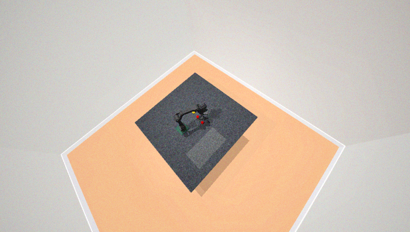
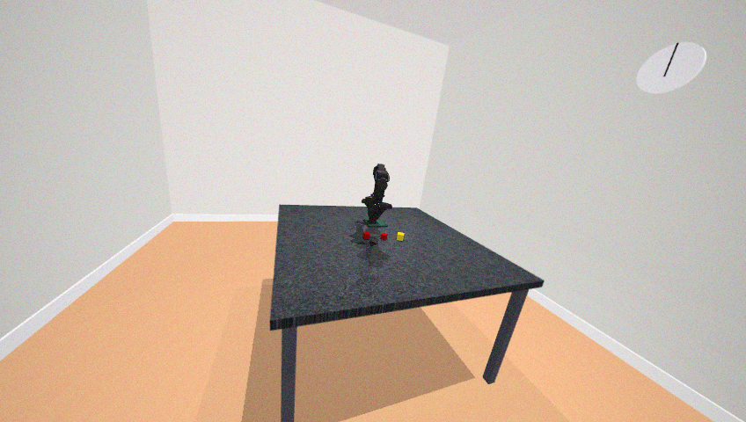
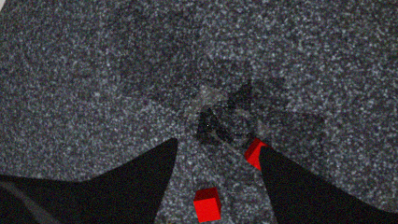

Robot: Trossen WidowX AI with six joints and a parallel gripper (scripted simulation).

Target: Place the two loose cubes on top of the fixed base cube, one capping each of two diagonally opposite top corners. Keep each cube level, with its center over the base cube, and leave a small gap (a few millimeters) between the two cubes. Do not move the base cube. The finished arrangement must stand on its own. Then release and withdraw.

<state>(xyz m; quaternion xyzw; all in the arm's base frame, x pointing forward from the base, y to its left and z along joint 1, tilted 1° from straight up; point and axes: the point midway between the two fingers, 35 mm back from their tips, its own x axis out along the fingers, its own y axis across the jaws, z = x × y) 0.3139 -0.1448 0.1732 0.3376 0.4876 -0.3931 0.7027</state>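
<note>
Right now the yellow cube is 3 cm behind my gripper tip, 22 cm to the left of it and 14 cm below it.
</note>
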